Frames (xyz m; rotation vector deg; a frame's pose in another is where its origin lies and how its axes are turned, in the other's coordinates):
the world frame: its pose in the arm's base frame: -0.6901 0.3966 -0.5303 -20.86 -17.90 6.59
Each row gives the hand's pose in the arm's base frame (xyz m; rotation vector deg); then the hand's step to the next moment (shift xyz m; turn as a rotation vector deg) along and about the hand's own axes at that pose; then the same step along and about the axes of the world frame.
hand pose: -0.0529 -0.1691 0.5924 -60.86 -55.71 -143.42
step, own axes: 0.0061 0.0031 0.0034 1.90 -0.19 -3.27
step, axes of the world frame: 0.0012 -0.0026 0.0071 -3.47 -1.52 0.00
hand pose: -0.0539 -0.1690 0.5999 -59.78 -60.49 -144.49
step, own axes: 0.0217 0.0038 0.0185 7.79 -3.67 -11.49
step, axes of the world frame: 0.0051 0.0014 0.0283 -14.06 -2.84 0.67
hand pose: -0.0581 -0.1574 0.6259 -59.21 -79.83 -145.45
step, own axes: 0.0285 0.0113 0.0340 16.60 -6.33 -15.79
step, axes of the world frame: 0.0147 0.0111 0.0419 -22.99 -2.49 5.50
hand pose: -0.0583 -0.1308 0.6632 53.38 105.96 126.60
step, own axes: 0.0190 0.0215 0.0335 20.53 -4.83 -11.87
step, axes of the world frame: 0.0213 0.0184 0.0339 -21.98 0.82 10.09
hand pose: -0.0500 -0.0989 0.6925 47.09 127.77 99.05
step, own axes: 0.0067 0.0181 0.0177 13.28 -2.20 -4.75
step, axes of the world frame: 0.0151 0.0144 0.0158 -12.20 2.83 6.85
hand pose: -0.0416 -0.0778 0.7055 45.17 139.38 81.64
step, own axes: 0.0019 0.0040 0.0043 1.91 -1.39 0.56
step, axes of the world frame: 0.0029 0.0048 0.0026 -1.94 1.44 -0.28
